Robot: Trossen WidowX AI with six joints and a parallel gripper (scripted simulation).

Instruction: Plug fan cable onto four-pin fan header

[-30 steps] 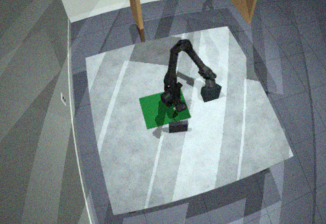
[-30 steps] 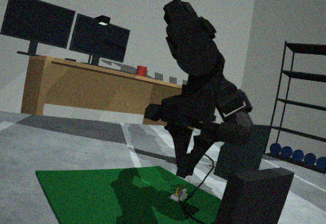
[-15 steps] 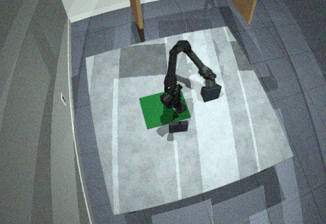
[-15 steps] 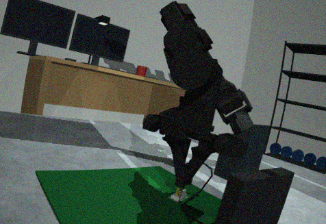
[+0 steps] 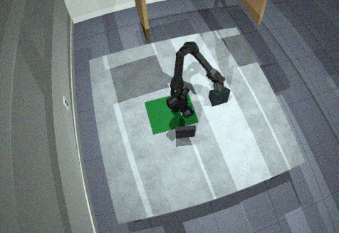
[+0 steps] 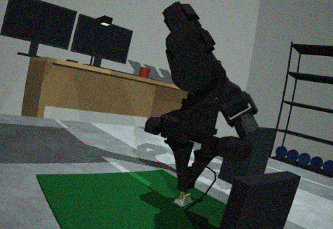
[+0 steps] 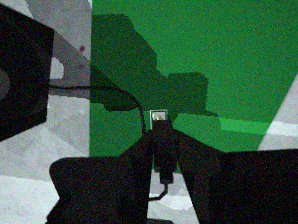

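Now: the dark fan plug 1 cm behind my gripper tip and 1 cm above it. Round my gripper tip: black fan 1 cm ahead, 15 cm to the left, 2 cm above; fan header 1 cm behind, 4 cm below; green board 7 cm ahead, 2 cm to the right, 6 cm below.
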